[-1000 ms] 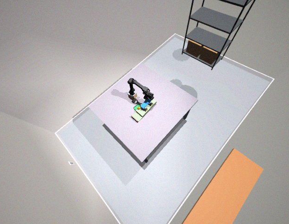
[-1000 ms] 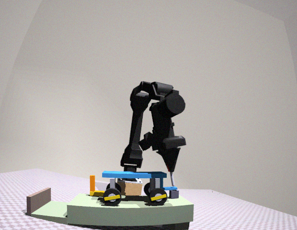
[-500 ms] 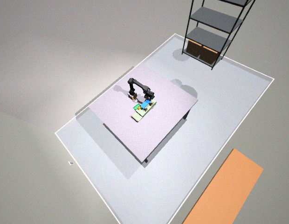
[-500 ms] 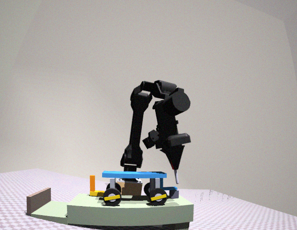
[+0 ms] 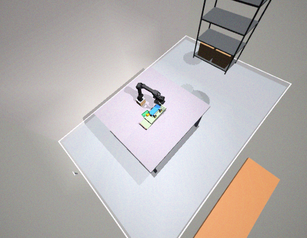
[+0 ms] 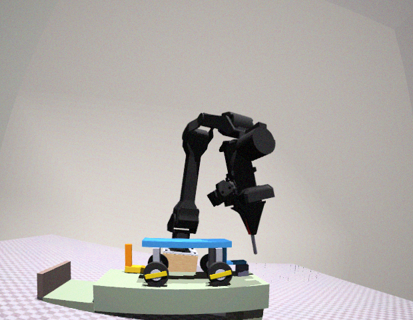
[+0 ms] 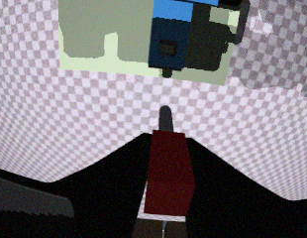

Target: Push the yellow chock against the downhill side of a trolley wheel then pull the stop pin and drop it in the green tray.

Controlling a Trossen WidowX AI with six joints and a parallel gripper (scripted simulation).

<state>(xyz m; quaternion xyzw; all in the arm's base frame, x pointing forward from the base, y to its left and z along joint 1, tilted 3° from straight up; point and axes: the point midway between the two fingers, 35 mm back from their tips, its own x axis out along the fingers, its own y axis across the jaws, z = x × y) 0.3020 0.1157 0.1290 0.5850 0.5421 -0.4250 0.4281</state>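
Right now my gripper tip is 23 cm to the left of the green tray, 19 cm above it and 11 cm past it. From my gripper tip the other things lie so: red-headed stop pin: right at my gripper tip; pale green ramp: 15 cm to the right, 13 cm below, 2 cm ahead; blue-decked trolley: 14 cm to the right, 7 cm below, 2 cm ahead.
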